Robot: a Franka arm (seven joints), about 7 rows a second.
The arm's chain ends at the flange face. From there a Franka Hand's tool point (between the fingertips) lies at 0.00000 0.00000 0.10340 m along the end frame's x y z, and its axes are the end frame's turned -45 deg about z.
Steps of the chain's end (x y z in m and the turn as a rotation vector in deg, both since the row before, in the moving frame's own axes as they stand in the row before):
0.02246, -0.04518, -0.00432, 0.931, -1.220, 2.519
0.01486, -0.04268, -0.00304, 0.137, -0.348, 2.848
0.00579, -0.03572, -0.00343, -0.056, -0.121, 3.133
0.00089, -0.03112, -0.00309, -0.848, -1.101, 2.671
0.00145, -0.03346, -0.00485, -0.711, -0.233, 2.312
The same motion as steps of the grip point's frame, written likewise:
0.04752, -0.01882, -0.00436, 1.521, -0.204, 2.519
0.04043, -0.02030, -0.00304, 0.343, -0.149, 2.848
0.02913, -0.02125, -0.00343, 0.046, -0.125, 3.133
0.02016, -0.02176, -0.00312, 0.179, -1.378, 2.671
0.02347, -0.02205, -0.00486, -0.338, -0.668, 2.312

